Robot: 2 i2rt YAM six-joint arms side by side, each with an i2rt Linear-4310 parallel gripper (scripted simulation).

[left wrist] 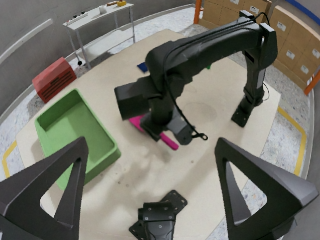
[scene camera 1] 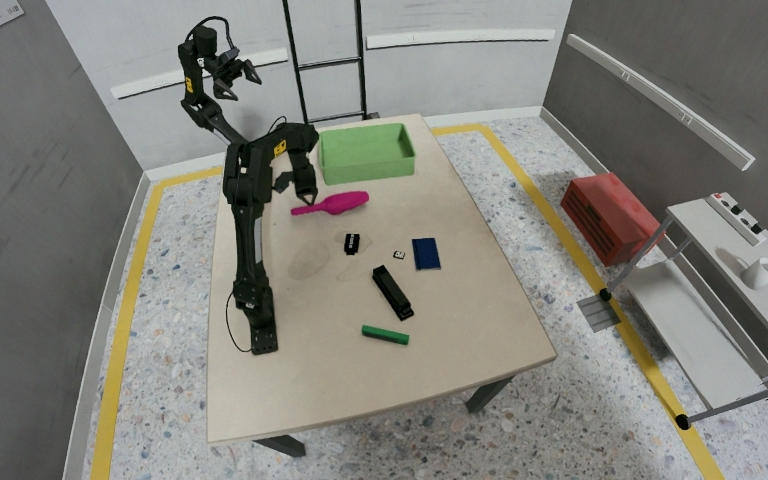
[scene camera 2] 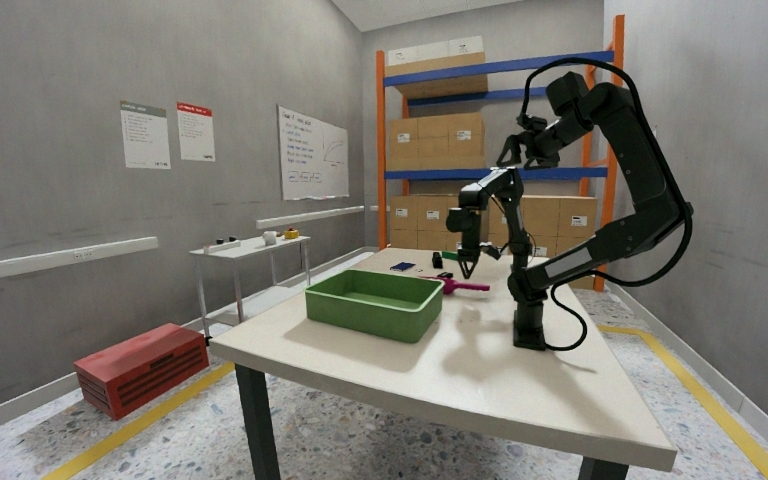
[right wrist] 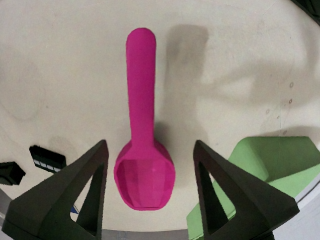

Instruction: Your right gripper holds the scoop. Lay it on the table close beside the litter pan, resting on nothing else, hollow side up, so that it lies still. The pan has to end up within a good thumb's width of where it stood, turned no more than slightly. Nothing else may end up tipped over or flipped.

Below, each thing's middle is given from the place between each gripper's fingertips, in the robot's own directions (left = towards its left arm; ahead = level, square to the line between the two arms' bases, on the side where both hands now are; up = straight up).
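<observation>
My right hand [scene camera 1: 310, 199] has the magenta scoop [scene camera 1: 356, 198] 6 cm ahead of it, 1 cm to the right of it and 5 cm below it. Going by their middles, of the things named here the magenta scoop is the nearest to my right hand. The green litter pan [scene camera 2: 375, 303] is 23 cm ahead of my right hand, 23 cm to the left of it and 4 cm below it, while the blue notebook [scene camera 1: 426, 257] is 31 cm ahead of my right hand, 25 cm to the right of it and 7 cm below it.
My left hand is 180 mm short of the magenta scoop, 150 mm to the left of it and 390 mm above it. The green litter pan is 350 mm ahead of my left hand, 90 mm to the left of it and 380 mm below it. As for the blue notebook, it is 430 mm ahead of my left hand, 390 mm to the right of it and 410 mm below it.
</observation>
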